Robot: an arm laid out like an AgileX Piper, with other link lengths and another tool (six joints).
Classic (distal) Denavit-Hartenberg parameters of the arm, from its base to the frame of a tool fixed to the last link. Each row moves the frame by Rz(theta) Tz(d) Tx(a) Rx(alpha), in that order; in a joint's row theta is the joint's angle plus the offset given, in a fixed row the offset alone. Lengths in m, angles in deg.
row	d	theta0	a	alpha
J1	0.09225	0	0	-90
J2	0	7.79	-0.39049	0
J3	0	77.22	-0.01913	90
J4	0.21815	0	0	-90
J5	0	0	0	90
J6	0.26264	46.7	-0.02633	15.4
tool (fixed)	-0.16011	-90	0	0
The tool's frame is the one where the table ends.
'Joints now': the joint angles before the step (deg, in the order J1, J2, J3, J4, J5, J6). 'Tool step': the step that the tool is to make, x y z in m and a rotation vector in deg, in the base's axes. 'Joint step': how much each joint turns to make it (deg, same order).
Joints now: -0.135, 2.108, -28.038, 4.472, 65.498, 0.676
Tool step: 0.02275, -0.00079, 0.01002, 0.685, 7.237, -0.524
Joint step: 0.001, 7.179, 0.001, -0.001, -0.002, 0.852
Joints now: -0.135, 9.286, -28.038, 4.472, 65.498, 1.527
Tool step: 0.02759, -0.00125, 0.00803, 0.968, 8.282, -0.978
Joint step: 0.001, 8.261, 0.000, -0.001, -0.073, 1.361
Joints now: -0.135, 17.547, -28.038, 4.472, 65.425, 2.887
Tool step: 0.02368, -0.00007, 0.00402, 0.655, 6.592, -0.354
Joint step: -0.001, 6.837, -0.001, 0.341, -0.281, 0.504
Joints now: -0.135, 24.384, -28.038, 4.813, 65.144, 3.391
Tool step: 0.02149, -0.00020, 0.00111, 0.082, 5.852, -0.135
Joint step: 0.000, 6.113, 0.000, 0.000, -0.271, 0.130
